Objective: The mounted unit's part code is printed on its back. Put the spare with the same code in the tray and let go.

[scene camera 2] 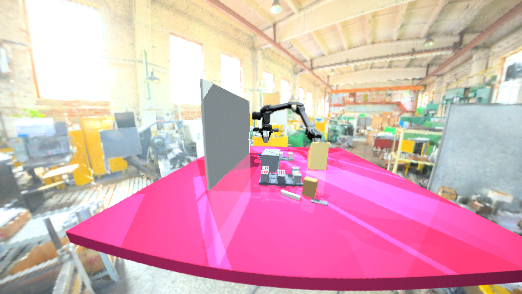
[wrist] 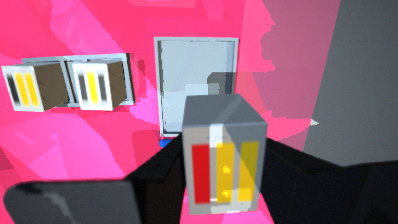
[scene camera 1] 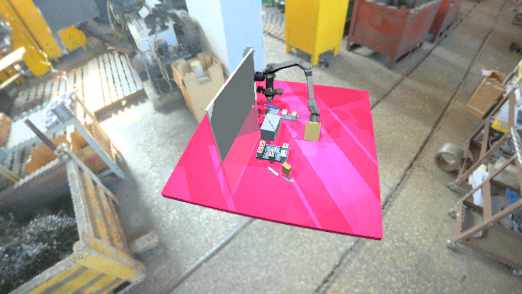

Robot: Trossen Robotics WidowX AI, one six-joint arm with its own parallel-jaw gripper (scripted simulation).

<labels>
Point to a tall upright panel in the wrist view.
At 346,127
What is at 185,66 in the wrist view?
A rimmed tray.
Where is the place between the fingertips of the gripper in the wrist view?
215,137
</labels>
